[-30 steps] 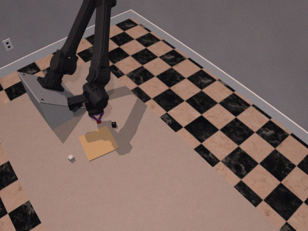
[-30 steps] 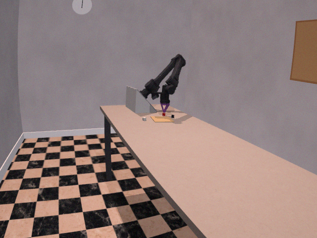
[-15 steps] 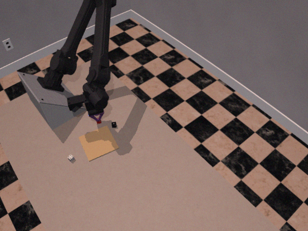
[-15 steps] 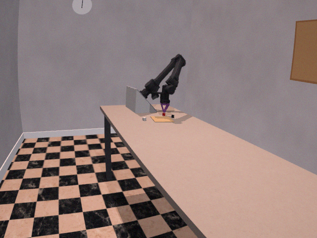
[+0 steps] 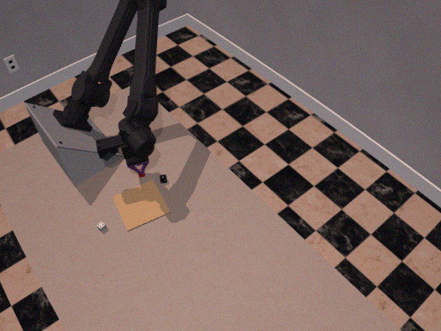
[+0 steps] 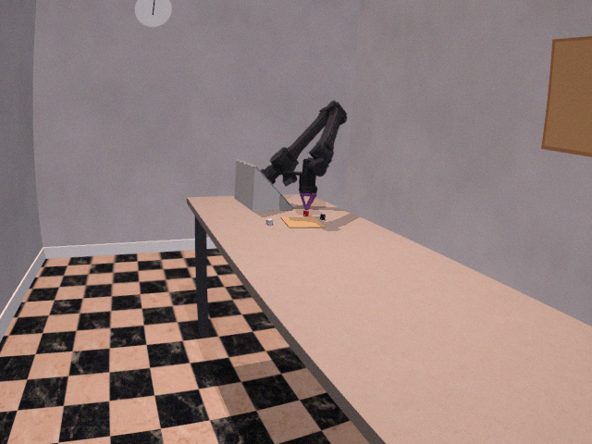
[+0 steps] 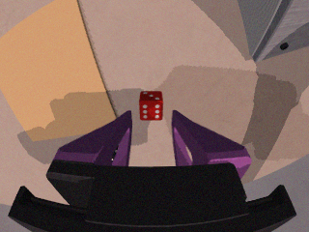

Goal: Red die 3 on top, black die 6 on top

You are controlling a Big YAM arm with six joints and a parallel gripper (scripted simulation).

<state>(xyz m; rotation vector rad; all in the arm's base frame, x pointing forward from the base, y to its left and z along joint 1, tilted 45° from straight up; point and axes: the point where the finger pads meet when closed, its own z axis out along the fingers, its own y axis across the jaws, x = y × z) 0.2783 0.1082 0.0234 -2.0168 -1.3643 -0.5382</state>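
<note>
Right now the red die is 30 mm below my hand. Round my hand: orange mat 100 mm ahead, 70 mm to the right, 30 mm below; then white die 100 mm ahead, 200 mm to the right, 30 mm below; then black die 70 mm ahead, 40 mm to the left, 30 mm below.
</note>
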